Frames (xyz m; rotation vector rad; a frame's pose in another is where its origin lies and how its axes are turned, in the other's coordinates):
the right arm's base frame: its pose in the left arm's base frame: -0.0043 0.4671 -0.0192 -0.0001 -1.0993 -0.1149
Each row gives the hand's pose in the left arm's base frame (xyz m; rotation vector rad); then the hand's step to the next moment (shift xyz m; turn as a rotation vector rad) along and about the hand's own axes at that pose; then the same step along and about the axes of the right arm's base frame.
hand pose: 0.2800 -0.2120 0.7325 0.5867 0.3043 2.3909
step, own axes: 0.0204 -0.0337 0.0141 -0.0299 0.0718 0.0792
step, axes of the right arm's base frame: 0.0075 0.0409 -0.0042 0.0908 -0.0616 0.0168
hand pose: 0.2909 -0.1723 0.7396 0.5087 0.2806 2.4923
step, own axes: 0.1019 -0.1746 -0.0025 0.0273 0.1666 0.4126
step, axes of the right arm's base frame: -0.0378 0.1985 -0.0071 0.4227 -0.0526 0.1314
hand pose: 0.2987 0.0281 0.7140 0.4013 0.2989 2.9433
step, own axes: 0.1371 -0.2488 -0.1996 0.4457 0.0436 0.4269
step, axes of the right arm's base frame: -0.2761 0.2029 0.0558 0.3149 0.1131 0.5204
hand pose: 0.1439 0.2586 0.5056 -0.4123 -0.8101 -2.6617
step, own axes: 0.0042 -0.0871 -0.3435 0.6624 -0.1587 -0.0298
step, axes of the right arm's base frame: -0.3113 -0.1573 -0.0630 -0.1707 -0.0944 0.6533
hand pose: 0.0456 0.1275 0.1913 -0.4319 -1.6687 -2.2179
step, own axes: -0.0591 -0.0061 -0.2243 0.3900 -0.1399 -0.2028
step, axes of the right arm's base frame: -0.0427 -0.2097 -0.0897 -0.1773 -0.2286 0.3593
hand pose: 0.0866 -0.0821 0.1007 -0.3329 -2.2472 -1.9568
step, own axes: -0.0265 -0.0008 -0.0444 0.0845 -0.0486 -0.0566
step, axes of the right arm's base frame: 0.0139 -0.0435 -0.0242 -0.0533 -0.0657 0.0745
